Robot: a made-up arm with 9 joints.
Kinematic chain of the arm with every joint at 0, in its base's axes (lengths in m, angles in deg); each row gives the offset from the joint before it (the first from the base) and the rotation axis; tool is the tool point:
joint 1: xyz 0 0 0.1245 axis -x
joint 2: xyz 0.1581 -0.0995 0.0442 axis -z
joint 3: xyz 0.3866 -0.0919 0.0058 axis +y
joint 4: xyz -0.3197 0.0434 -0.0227 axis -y
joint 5: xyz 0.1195 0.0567 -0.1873 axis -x
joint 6: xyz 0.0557 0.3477 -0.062 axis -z
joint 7: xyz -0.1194 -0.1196 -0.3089 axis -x
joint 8: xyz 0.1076 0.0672 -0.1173 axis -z
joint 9: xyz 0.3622 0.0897 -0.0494 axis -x
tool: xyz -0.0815 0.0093 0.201
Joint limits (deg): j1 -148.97..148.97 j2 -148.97..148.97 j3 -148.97..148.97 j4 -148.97..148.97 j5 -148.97..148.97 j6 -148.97..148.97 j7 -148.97..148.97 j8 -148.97..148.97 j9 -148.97..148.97
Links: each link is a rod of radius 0.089 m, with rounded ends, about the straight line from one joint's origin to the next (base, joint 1, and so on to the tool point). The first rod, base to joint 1, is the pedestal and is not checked.
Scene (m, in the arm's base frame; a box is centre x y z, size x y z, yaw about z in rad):
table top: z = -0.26
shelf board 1: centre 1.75 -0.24 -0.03 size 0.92 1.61 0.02 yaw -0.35
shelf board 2: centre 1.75 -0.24 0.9 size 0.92 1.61 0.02 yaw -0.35
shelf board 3: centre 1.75 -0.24 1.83 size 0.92 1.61 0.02 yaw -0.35
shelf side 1: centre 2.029 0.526 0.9 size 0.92 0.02 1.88 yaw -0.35
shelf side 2: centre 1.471 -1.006 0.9 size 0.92 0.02 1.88 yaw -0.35
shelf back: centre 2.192 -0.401 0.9 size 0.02 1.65 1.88 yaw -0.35
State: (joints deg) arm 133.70 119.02 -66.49 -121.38 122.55 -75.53 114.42 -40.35 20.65
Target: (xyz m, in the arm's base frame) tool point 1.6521 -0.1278 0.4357
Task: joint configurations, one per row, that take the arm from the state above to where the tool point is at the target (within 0.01 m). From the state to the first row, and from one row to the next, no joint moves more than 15 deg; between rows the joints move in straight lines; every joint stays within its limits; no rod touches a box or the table.
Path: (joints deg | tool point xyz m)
1: 130.81 105.47 -70.59 -117.19 121.44 -71.39 117.88 -43.44 23.18 | -0.7394 -0.2151 0.8857
2: 127.93 91.91 -74.69 -113.00 120.33 -67.25 121.33 -46.52 25.72 | -0.6095 -0.0236 1.0873
3: 125.04 78.36 -78.78 -108.81 119.21 -63.11 124.78 -49.61 28.25 | -0.3865 0.1270 1.2436
4: 122.15 64.80 -82.88 -104.61 118.10 -58.96 128.24 -52.69 30.78 | -0.1014 0.2261 1.3284
5: 119.26 51.25 -86.98 -100.42 116.99 -54.82 131.70 -55.78 33.31 | 0.2054 0.2727 1.3267
6: 116.38 37.70 -91.08 -96.23 115.88 -50.68 135.15 -58.86 35.85 | 0.4931 0.2761 1.2383
7: 113.49 24.14 -95.17 -92.04 114.77 -46.54 138.61 -61.95 38.38 | 0.7282 0.2495 1.0781
8: 110.60 10.59 -99.27 -87.85 113.65 -42.40 142.06 -65.03 40.91 | 0.8893 0.2079 0.8718
9: 107.71 -2.96 -103.37 -83.66 112.54 -38.26 145.51 -68.12 43.44 | 0.9709 0.1621 0.6490
10: 104.83 -16.52 -107.47 -79.47 111.43 -34.11 148.97 -71.20 45.98 | 0.9812 0.1171 0.4357
11: 109.15 -17.44 -112.52 -83.57 106.69 -48.93 148.97 -59.67 42.51 | 1.2395 0.1162 0.4158
12: 113.48 -18.35 -117.57 -87.67 101.94 -63.75 148.97 -48.13 39.04 | 1.4755 0.0287 0.4149
13: 117.81 -19.27 -122.63 -91.77 97.20 -78.57 148.97 -36.59 35.58 | 1.6521 -0.1277 0.4357

